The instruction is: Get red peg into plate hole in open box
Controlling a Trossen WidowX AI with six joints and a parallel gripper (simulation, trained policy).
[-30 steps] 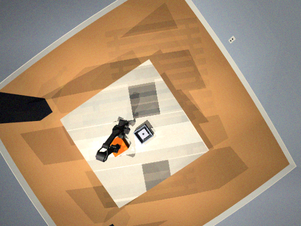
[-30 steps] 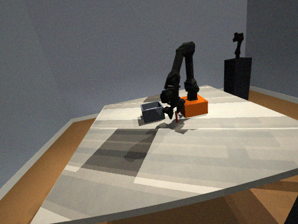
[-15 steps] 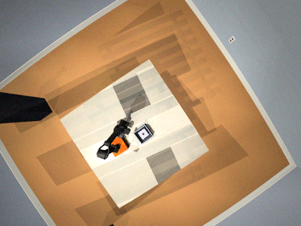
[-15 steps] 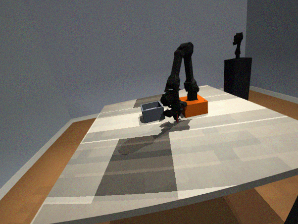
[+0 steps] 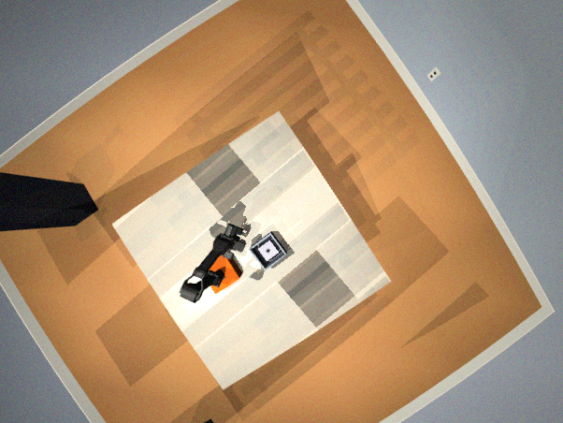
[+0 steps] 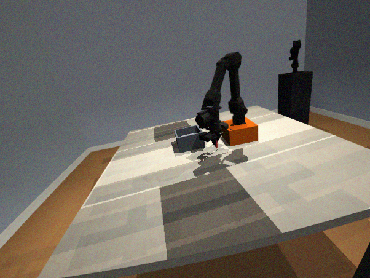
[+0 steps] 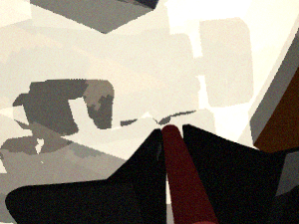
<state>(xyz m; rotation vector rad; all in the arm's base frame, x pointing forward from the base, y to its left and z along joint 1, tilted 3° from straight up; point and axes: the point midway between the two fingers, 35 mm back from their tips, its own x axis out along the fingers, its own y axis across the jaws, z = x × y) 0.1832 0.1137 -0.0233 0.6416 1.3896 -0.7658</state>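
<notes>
My gripper tip is 140 mm to the left of the pale bottom plate, 130 mm short of it and 10 mm below it. Round my gripper tip: red peg (20 mm above, 10 mm to the left); grey box (140 mm to the right, 130 mm ahead, 10 mm below).
</notes>
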